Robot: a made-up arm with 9 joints. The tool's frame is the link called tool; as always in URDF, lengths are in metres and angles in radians. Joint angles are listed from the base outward. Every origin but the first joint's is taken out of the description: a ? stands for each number. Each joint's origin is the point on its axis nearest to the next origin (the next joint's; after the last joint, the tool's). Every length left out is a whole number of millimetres.
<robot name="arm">
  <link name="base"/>
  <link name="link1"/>
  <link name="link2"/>
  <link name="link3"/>
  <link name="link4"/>
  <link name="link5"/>
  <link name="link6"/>
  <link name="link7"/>
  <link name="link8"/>
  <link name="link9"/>
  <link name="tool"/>
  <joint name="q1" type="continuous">
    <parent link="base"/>
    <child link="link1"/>
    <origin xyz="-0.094 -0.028 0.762" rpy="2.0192 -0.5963 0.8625"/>
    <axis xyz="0 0 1"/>
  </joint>
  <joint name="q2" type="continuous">
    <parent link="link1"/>
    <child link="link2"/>
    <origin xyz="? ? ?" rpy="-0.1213 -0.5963 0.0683"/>
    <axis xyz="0 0 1"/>
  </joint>
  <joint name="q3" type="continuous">
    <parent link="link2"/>
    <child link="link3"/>
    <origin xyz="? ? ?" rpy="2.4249 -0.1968 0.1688"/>
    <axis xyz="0 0 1"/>
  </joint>
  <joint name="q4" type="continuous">
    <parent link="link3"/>
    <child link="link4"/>
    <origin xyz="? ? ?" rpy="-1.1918 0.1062 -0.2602"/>
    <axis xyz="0 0 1"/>
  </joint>
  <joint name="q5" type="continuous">
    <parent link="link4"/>
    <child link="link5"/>
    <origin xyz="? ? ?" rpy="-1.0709 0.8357 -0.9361"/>
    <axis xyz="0 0 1"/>
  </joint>
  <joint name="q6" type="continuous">
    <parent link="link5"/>
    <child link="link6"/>
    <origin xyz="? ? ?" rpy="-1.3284 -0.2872 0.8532"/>
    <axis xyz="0 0 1"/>
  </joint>
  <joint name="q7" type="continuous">
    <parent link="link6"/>
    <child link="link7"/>
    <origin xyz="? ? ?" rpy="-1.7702 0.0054 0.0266"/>
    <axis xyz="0 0 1"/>
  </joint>
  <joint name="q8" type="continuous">
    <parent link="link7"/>
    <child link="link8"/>
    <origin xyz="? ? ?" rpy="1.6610 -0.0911 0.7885"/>
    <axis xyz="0 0 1"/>
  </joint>
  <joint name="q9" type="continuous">
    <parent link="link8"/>
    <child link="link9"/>
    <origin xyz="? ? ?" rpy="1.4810 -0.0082 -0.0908"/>
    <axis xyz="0 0 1"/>
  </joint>
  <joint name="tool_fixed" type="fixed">
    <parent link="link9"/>
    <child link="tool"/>
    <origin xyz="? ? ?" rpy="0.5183 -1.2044 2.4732"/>
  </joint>
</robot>
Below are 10 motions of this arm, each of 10 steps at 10 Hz.
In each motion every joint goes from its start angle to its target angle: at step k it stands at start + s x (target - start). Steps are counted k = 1, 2, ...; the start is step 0. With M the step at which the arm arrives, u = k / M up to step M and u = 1 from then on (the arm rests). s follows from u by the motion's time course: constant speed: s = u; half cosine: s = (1 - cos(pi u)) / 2; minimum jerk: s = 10 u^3 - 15 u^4 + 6 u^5.
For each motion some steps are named. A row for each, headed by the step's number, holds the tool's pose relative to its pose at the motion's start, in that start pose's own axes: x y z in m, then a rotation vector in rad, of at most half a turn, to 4 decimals.
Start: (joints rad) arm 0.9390 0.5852 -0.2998 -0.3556 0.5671 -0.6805 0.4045 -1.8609 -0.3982
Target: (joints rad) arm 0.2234 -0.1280 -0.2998 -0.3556 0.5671 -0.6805 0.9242 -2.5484 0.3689
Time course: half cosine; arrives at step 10
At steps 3, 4, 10:
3: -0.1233 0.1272 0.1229 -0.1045 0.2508 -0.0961
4: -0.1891 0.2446 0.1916 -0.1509 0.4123 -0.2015
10: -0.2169 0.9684 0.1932 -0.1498 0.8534 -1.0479

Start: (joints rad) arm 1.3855 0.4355 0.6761 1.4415 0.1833 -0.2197 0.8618 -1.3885 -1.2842
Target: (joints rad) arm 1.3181 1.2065 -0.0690 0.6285 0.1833 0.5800 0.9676 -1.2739 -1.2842
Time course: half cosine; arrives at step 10
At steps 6, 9, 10:
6: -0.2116 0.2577 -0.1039 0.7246 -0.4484 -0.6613
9: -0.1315 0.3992 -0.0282 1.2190 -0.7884 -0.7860
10: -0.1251 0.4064 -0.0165 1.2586 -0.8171 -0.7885

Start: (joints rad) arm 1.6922 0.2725 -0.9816 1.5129 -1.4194 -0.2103 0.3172 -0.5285 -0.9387
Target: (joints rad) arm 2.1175 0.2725 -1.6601 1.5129 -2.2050 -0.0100 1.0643 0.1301 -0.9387
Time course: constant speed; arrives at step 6
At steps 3, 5, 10:
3: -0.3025 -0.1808 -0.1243 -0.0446 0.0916 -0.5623
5: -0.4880 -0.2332 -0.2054 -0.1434 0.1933 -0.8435
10: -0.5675 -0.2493 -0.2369 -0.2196 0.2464 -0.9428

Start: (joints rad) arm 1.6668 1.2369 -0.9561 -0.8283 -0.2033 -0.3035 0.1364 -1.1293 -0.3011
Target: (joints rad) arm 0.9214 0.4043 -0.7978 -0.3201 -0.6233 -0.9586 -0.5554 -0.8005 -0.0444
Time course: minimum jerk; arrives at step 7
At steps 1, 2, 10:
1: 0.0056 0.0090 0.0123 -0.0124 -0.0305 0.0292
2: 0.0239 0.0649 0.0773 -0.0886 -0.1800 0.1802
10: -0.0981 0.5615 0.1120 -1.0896 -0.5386 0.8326

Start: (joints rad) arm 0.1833 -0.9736 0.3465 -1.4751 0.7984 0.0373 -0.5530 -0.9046 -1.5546
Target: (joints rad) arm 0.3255 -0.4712 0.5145 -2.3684 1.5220 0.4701 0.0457 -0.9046 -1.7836
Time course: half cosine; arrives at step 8
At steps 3, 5, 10:
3: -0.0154 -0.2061 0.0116 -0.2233 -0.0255 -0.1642
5: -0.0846 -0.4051 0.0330 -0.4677 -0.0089 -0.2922
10: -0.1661 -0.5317 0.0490 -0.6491 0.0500 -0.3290

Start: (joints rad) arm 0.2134 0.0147 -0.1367 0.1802 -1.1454 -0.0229 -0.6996 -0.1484 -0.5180
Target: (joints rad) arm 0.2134 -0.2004 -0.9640 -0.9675 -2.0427 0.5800 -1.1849 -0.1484 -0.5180
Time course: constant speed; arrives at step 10
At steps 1, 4, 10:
1: 0.0437 -0.0479 0.0515 0.0132 -0.1609 -0.1494
4: 0.0802 -0.2132 0.2261 0.0450 -0.6565 -0.5997
10: -0.3200 -0.4054 0.4434 -0.1371 -1.5574 -1.5352

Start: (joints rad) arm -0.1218 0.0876 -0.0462 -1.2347 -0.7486 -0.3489 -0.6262 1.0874 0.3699
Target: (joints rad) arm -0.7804 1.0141 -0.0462 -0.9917 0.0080 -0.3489 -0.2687 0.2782 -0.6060
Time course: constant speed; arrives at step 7
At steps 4, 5, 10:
4: -0.0823 -0.1964 0.1115 -0.6250 0.3219 -0.2262
5: -0.0674 -0.2302 0.1551 -0.7809 0.3759 -0.2470
10: 0.0047 -0.2761 0.2504 -1.0851 0.4473 -0.2559

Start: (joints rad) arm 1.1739 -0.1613 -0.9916 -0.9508 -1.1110 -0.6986 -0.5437 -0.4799 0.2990
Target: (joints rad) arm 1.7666 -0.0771 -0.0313 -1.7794 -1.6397 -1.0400 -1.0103 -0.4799 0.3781
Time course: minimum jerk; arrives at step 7
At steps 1, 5, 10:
1: -0.0058 -0.0035 -0.0024 -0.0041 0.0117 -0.0059
5: -0.1985 -0.0727 -0.0889 0.1191 0.2773 -0.0738
10: -0.2245 -0.0728 -0.1131 0.2038 0.3010 -0.0567

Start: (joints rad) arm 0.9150 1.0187 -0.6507 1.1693 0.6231 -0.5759 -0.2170 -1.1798 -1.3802
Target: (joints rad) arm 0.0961 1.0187 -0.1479 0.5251 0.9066 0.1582 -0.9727 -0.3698 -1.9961
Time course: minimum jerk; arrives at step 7
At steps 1, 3, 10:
1: 0.0014 0.0193 -0.0076 -0.0006 -0.0053 -0.0100
3: -0.0402 0.2882 -0.1279 -0.0102 -0.0482 -0.1664
10: -0.3837 0.6483 -0.3367 -0.0230 0.0789 -0.4228

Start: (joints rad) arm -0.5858 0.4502 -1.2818 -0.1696 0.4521 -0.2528 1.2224 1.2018 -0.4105
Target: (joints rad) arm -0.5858 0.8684 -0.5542 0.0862 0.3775 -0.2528 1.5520 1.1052 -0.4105
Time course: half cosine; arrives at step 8
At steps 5, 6, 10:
5: -0.0829 -0.0751 0.0917 -0.1104 0.3601 0.4089
6: -0.0924 -0.0871 0.1107 -0.1260 0.4474 0.5026
10: -0.0990 -0.0954 0.1261 -0.1352 0.5267 0.5858

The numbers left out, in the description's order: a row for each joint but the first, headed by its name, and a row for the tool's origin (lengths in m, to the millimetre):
q2: 0.051 0.033 0.000
q3: 0.079 -0.131 0.000
q4: -0.017 0.342 0.000
q5: -0.080 -0.047 0.000
q6: -0.154 0.019 0.000
q7: -0.027 -0.239 0.000
q8: 0.213 -0.330 0.000
q9: 0.094 0.218 0.000
tool: -0.254 0.148 0.000

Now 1 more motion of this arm.
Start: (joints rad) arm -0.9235 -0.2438 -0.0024 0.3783 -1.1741 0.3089 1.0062 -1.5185 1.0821
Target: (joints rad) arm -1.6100 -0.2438 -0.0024 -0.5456 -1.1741 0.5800 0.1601 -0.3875 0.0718
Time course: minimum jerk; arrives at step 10
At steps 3, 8, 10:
3: 0.1133 -0.0545 -0.0393 0.0059 -0.2020 0.1824
8: 0.6215 0.0276 0.2323 0.2162 -1.9248 0.6032
10: 0.6177 0.0414 0.2819 0.2636 -2.0724 0.6059

